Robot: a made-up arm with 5 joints.
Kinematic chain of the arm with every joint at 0, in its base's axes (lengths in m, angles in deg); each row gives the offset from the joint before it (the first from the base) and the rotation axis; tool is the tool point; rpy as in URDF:
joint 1: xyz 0.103 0 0.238 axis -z
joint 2: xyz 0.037 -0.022 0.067 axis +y
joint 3: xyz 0.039 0 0.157 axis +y
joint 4: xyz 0.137 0 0.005 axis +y
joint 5: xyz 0.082 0.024 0 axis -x
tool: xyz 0 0 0 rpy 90 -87.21 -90
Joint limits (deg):
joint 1: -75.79..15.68
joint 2: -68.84..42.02
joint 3: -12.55..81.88
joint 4: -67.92..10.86
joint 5: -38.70..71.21
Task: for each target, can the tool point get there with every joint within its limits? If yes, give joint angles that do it. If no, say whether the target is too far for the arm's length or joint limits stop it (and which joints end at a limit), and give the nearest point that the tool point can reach.
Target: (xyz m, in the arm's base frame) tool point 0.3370 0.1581 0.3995
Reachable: yes | joints -33.64 -0.98 23.23 -11.10 -20.46
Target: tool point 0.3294 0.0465 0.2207
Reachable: yes | joints -11.12 30.32 47.09 -21.95 -17.47
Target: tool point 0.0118 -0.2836 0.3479
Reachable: no: joint limits stop it (at a limit: joint 2, joint 3, joint 4) | nearest point 0.0570 -0.1431 0.5761 | short by 0.272 m
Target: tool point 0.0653 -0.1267 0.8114
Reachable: no: too far | nearest point 0.0829 -0.0676 0.6268 | short by 0.195 m
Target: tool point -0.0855 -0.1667 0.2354
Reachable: no: joint limits stop it (at a limit: joint 1, joint 2, joint 3, joint 4) | nearest point 0.1431 -0.0092 0.2208 | short by 0.278 m
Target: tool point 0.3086 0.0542 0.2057
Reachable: yes | joints -14.22 33.02 49.25 -16.73 27.27
